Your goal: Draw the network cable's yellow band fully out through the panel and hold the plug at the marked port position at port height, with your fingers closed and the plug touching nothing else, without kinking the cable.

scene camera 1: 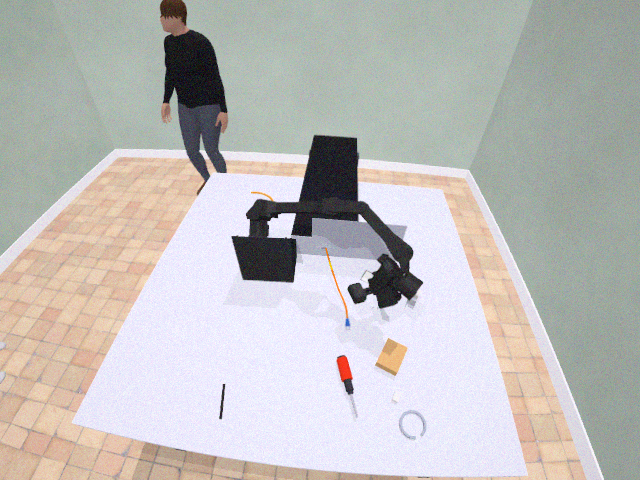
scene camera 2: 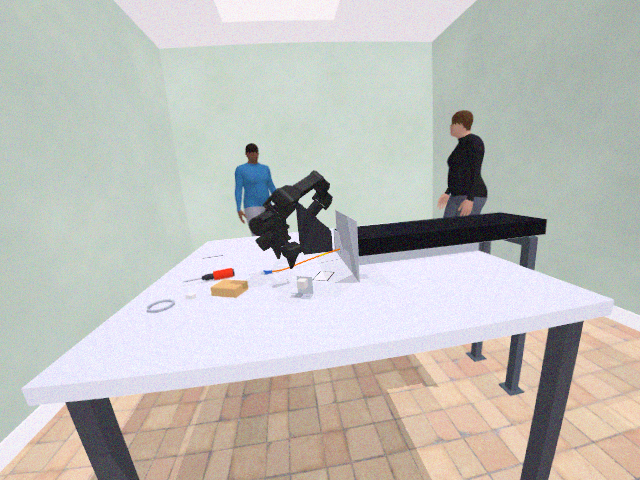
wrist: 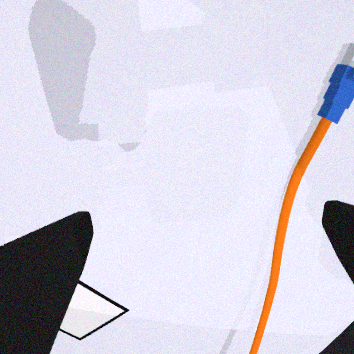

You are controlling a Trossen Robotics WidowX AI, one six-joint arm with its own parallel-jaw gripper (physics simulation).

Labels:
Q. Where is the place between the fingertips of my gripper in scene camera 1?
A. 366, 300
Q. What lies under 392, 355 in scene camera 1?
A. A tan block.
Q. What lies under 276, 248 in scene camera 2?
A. My gripper.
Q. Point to a black-outlined white square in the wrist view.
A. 86, 310

